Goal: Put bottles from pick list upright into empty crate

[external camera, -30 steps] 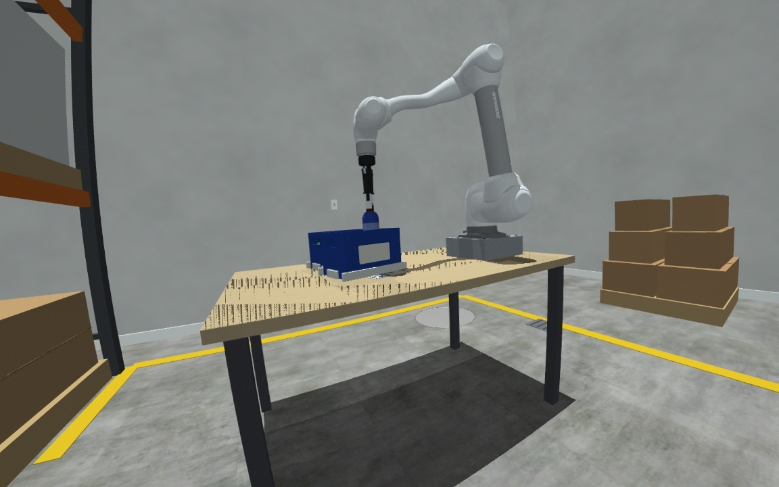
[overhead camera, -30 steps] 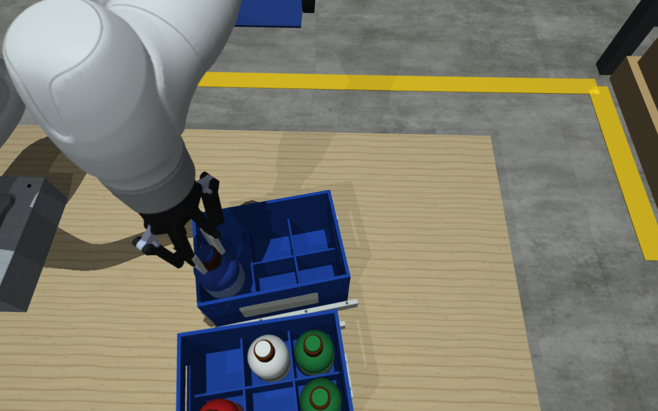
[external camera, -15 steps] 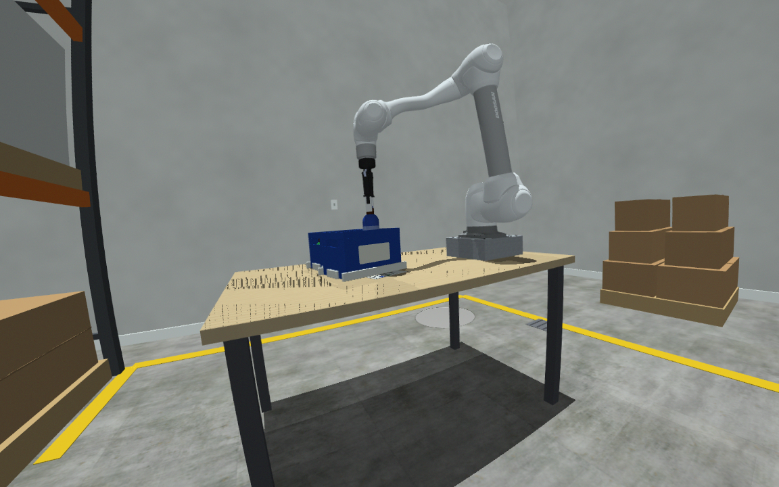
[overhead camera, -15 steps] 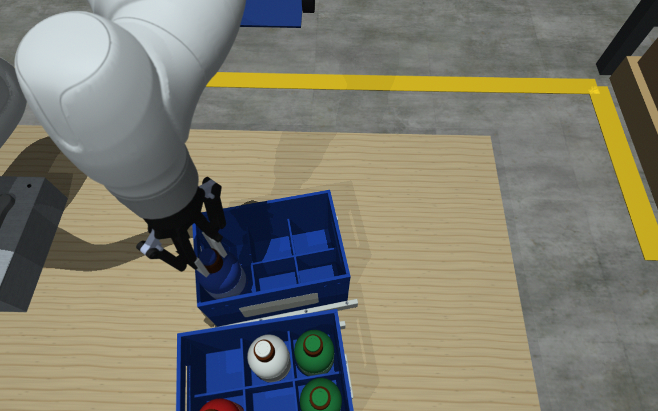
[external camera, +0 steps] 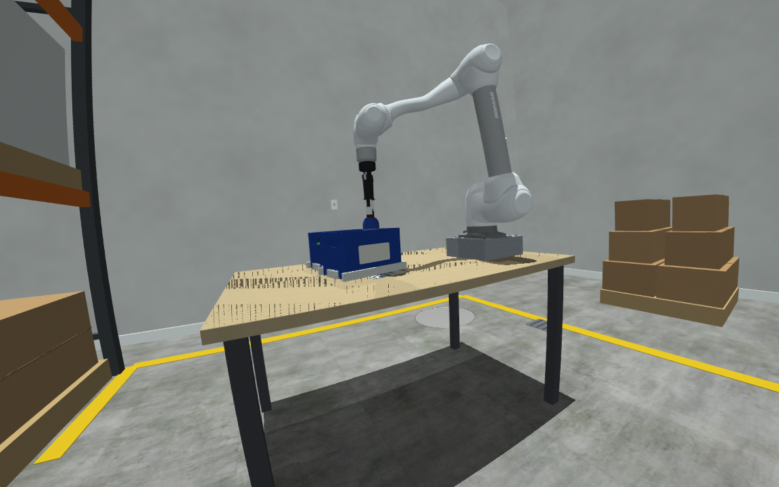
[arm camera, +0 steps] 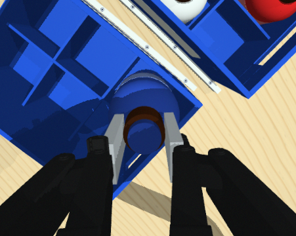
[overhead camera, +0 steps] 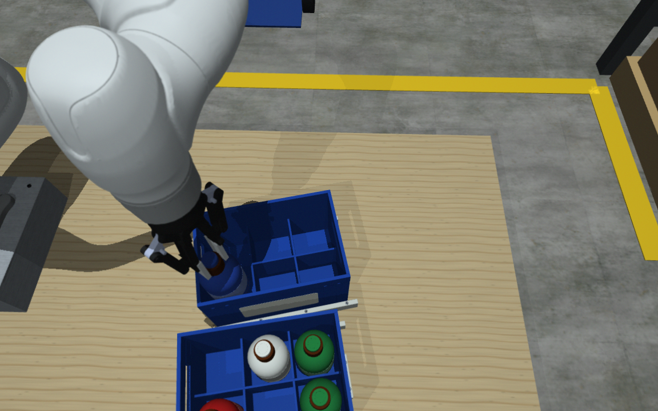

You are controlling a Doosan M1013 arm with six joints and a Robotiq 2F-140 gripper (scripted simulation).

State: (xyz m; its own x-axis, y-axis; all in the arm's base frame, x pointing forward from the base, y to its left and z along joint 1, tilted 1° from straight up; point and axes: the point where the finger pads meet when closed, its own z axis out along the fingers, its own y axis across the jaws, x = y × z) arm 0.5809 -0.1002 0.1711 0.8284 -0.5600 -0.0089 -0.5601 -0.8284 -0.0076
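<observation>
My gripper is now 80 mm above the blue bottle. From my hand the other things lie so: pick list (270 mm below, 190 mm to the left, 30 mm ahead); white bottle (190 mm below, 120 mm to the right, 90 mm ahead); red bottle (230 mm to the right, 190 mm below, 10 mm ahead).
</observation>
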